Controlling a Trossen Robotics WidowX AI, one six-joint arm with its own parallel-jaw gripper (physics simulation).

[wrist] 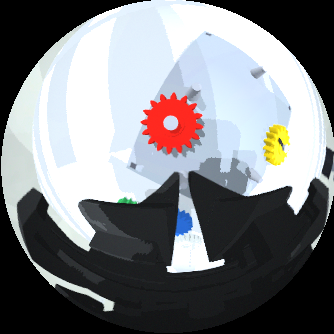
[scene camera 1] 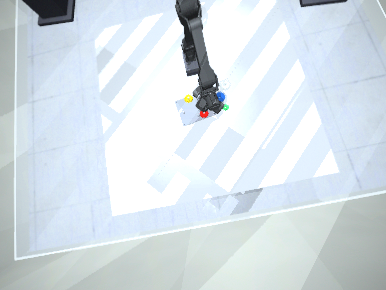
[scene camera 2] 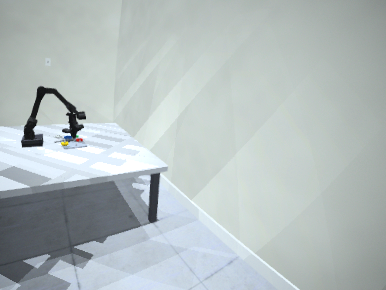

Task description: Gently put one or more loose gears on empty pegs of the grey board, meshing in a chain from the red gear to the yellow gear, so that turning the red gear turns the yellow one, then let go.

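Where they show: gripper, fingertip midpoint: [wrist: 182, 175] [scene camera 2: 74, 138]; arm's base, link origin: [scene camera 1: 190, 56] [scene camera 2: 29, 138].
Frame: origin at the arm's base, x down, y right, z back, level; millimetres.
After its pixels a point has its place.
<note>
The red gear [scene camera 1: 204, 114] @[y -59, x 31, z -368 mm] [scene camera 2: 79, 140] [wrist: 159, 122] @[y -63, x 31, z -367 mm] sits on a peg of the grey board [scene camera 1: 192, 119] @[y 15, x 48, z -388 mm] [wrist: 240, 102] @[y 13, x 48, z -328 mm]. The yellow gear [scene camera 1: 188, 99] @[y 32, x 31, z -264 mm] [scene camera 2: 65, 143] @[y 48, x 33, z -261 mm] [wrist: 276, 145] @[y 22, x 33, z -264 mm] is at the board's other side, apart from red. My gripper [wrist: 182, 175] @[y -85, x 36, z -318 mm] is low over the board edge near the red gear. Its fingers are nearly together, with no gear between them; whether a peg stands in the narrow gap is unclear. The loose blue gear [scene camera 1: 221, 96] @[y -170, x 41, z -259 mm] [wrist: 185, 223] @[y -137, x 38, z -254 mm] and green gear [scene camera 1: 226, 107] @[y -195, x 47, z -330 mm] [wrist: 127, 201] @[y -171, x 44, z -337 mm] lie off the board, partly hidden by the fingers in the wrist view.
A white gear [scene camera 1: 226, 84] @[y -207, x 39, z -184 mm] lies beyond the blue gear, pale against the table [scene camera 2: 125, 162] @[y 416, x 56, z -666 mm]. Bare pegs stand on the board: one peg [wrist: 193, 93] @[y -27, x 33, z -364 mm] close beside the red gear, another peg [wrist: 257, 72] @[y 61, x 37, z -341 mm] farther off, and a third peg [wrist: 254, 175] @[y -25, x 36, z -255 mm] near the right finger.
</note>
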